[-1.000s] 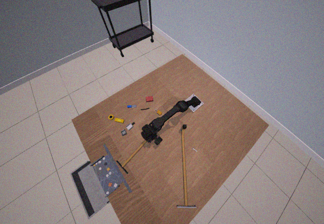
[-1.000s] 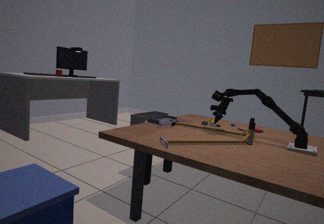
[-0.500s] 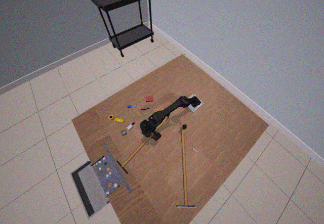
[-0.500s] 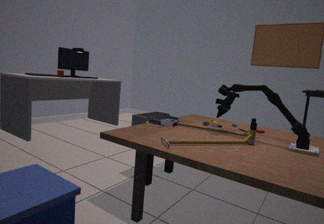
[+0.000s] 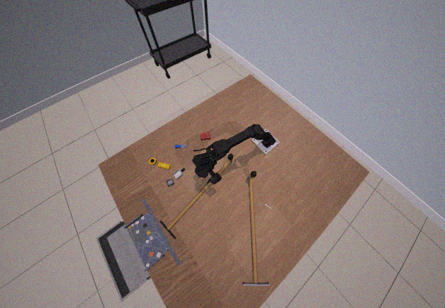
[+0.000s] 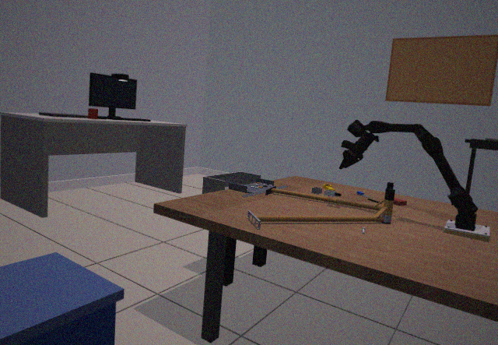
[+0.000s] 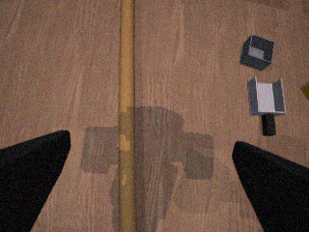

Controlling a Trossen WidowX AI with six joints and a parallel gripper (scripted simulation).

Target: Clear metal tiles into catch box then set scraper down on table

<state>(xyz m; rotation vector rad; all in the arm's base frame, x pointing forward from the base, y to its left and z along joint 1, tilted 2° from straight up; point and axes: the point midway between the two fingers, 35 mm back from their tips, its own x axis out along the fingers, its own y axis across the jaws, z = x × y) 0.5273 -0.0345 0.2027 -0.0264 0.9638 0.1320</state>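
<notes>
Right now the long scraper is 5 cm ahead of my gripper tip, 4 cm to the left of it and 12 cm below it. Round my gripper tip: scoop: 9 cm ahead, 17 cm to the right, 17 cm below; grey box: 19 cm ahead, 14 cm to the right, 17 cm below; yellow ribbed bit: 20 cm behind, 12 cm to the right, 16 cm below.
</notes>
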